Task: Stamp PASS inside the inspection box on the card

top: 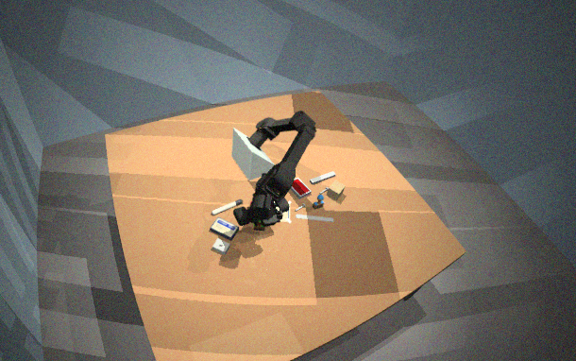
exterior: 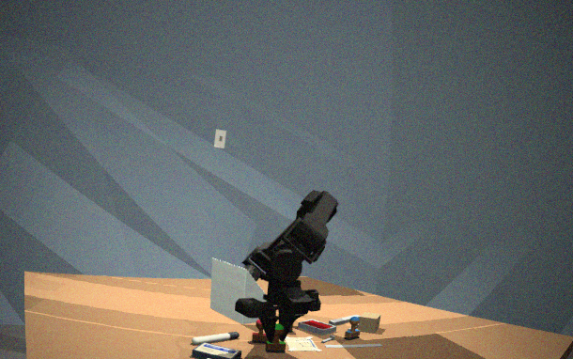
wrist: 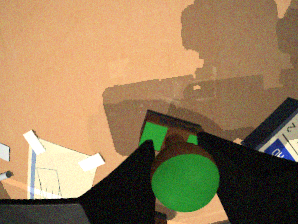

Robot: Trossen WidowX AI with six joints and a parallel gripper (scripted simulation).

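The red ink pad is 23 cm to the left of my gripper tip, 16 cm behind it and 4 cm below it. The rest, counted from my gripper tip: red-knobbed stamp: 11 cm behind, 3 cm below, 2 cm to the left; green-knobbed stamp: right at my gripper tip; blue-labelled box: 12 cm to the right, 4 cm behind, 3 cm below.
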